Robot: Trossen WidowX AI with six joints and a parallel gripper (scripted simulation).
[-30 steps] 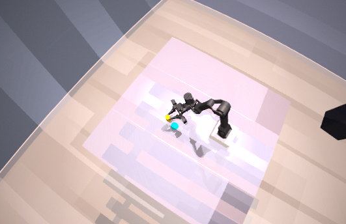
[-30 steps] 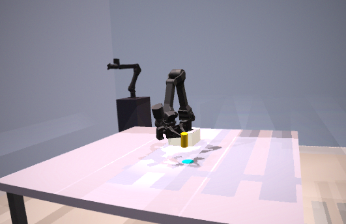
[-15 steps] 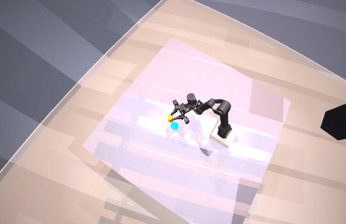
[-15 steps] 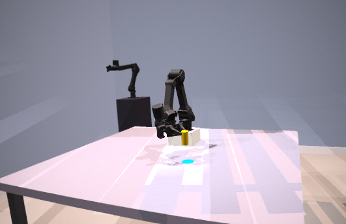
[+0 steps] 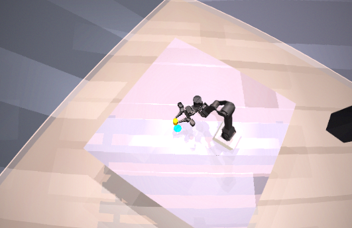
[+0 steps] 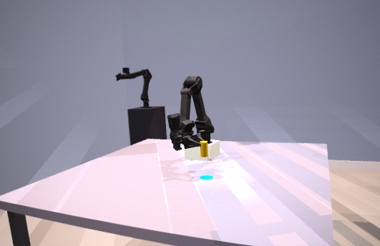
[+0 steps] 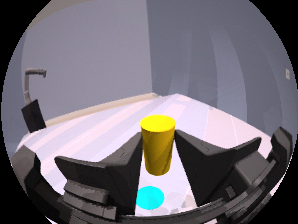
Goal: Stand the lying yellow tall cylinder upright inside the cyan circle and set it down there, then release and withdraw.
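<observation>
Right now my gripper tip is 2 cm past the cyan circle and 16 cm above it. From my gripper tip the other things lie so: yellow cylinder (2 cm below).
</observation>
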